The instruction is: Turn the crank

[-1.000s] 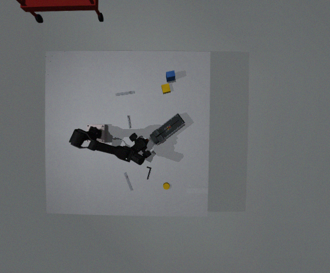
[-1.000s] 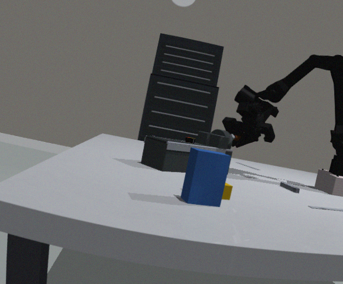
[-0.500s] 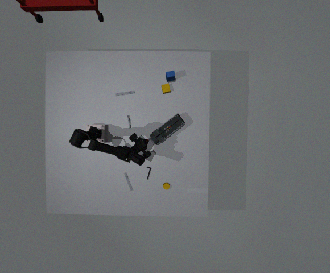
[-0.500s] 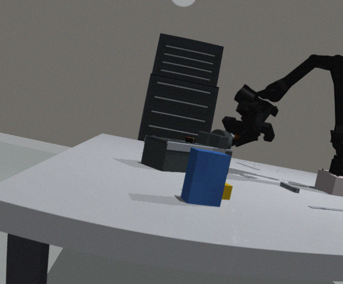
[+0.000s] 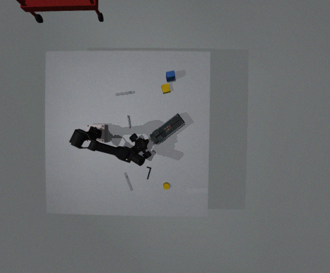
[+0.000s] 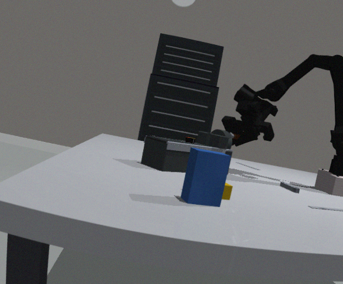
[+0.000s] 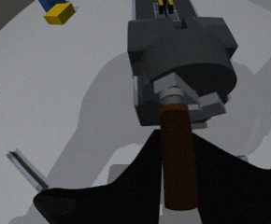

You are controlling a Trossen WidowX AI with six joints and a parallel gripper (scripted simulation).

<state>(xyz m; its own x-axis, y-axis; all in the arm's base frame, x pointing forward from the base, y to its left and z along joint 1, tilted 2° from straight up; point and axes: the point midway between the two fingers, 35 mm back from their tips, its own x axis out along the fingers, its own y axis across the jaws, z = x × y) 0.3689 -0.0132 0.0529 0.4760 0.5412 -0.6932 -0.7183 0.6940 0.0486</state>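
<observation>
Now: the brown crank handle 30 mm above my gripper tip, 10 mm to the right of it and 10 mm behind it. From my gripper tip the other things lie so: red pointer (140 mm ahead, 120 mm to the left, 10 mm below); black hex key (240 mm to the right, 80 mm below, 30 mm ahead); yellow block (410 mm to the left, 70 mm below, 70 mm ahead).
</observation>
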